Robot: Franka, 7 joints.
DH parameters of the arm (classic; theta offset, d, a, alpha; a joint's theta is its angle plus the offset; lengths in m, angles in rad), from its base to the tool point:
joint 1: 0 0.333 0 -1.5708
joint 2: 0 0 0 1.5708
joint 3: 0 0.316 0.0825 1.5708
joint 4: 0 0 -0.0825 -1.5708
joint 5: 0 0.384 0 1.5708
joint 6: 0 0 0.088 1.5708
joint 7: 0 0.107 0 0
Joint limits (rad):
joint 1: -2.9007..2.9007
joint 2: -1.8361..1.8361
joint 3: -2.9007..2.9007
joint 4: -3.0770..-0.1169
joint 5: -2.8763..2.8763
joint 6: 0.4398..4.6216
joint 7: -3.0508..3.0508
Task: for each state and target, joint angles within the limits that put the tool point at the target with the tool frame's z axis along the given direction. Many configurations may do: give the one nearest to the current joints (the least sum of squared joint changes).
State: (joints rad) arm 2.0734 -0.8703 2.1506 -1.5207 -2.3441 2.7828 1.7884
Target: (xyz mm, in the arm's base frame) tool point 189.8 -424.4 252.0 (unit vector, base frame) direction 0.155 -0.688 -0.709
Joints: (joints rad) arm 2.4356 -0.2003 2.6360 -2.2687 -2.7200 3.0588 1.7884
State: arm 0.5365 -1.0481 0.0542 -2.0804 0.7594 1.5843 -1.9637
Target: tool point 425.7 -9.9 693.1 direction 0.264 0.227 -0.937
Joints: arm 0.1652 -0.4533 -0.1743 -1.9245 0.1561 1.7476 -1.9637
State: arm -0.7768 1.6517 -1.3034 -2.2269 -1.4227 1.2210 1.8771
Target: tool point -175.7 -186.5 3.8 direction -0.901 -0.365 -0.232
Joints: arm -0.8837 1.1551 -0.6057 -2.6764 -2.0647 2.2054 1.8771
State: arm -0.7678 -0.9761 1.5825 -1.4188 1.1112 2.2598 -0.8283
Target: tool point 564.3 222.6 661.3 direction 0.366 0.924 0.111
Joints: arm -1.0411 -0.0558 1.3322 -1.7362 1.8773 2.1959 -0.8283
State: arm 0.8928 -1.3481 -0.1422 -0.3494 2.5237 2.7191 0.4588
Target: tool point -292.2 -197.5 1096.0 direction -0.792 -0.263 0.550
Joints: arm 0.8405 -0.9195 0.1804 -0.8563 2.5734 2.2800 0.4588
